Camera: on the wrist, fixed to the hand. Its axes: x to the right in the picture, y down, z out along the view.
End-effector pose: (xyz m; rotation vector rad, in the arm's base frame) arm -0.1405 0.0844 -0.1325 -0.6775 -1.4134 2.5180
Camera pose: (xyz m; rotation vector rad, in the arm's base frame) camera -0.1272 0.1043 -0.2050 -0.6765 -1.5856 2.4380
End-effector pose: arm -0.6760 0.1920 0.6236 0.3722 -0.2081 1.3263
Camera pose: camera -0.7251 0.2382 0.5877 0.2709 -0.2936 1.2897
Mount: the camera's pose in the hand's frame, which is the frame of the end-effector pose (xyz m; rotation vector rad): 0.0174 0.0514 -0.0537 -0.1269 -0.0074 -0.0153
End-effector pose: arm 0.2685 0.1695 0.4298 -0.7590 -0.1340 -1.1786
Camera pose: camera 0.3050 0.1324 0.3739 -0.8751 -0.0717 -1.2073
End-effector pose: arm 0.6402 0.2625 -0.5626 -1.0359 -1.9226 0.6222
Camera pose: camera 0.7026 0.3064 -0.5645 -1.0979 -1.9956 0.5012
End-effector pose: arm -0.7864 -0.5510 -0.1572 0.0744 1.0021 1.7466
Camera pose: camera -0.8593 -0.5721 -0.1654 -0.0076 0.8821 1.7904
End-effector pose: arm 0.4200 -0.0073 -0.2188 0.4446 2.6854 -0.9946
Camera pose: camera 0.4161 0.0689 -0.2152 0.3947 2.7291 -0.8219
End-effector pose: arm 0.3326 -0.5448 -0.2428 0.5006 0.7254 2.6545
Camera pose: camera 0.2830 -0.6017 -0.2543 0.4681 0.5519 2.6619
